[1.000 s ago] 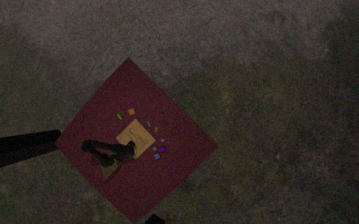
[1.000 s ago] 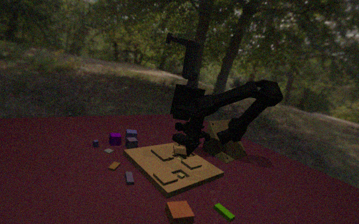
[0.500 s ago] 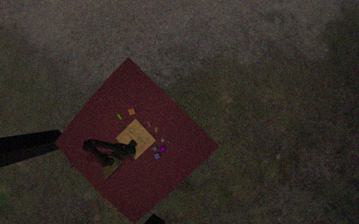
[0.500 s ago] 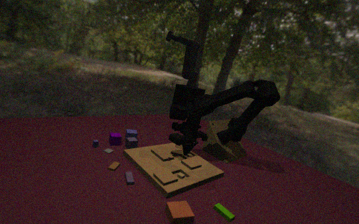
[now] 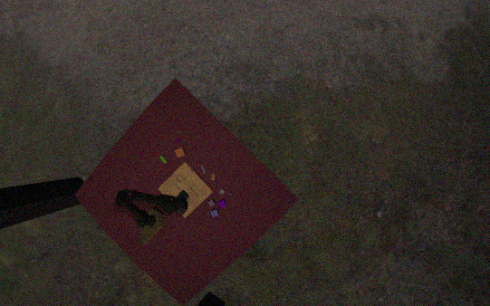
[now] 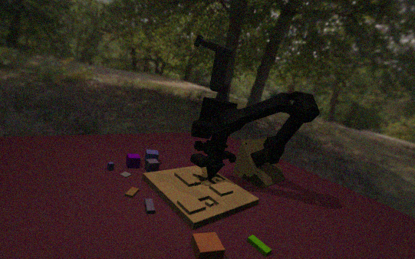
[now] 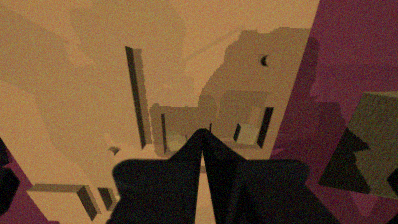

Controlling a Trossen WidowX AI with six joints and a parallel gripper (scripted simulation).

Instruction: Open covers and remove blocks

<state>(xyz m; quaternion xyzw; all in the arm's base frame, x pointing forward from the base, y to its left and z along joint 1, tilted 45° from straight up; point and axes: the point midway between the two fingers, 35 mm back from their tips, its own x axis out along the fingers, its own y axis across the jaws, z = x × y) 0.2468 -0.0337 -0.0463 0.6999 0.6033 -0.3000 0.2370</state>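
My gripper tip is now 12 cm short of the dark block and 19 cm to the left of it. From my gripper tip the other things lie so: magenta cube 17 cm ahead, 25 cm to the right; flat orange tile 27 cm ahead, 8 cm to the right, 2 cm below; grey bar 27 cm ahead, 2 cm below.
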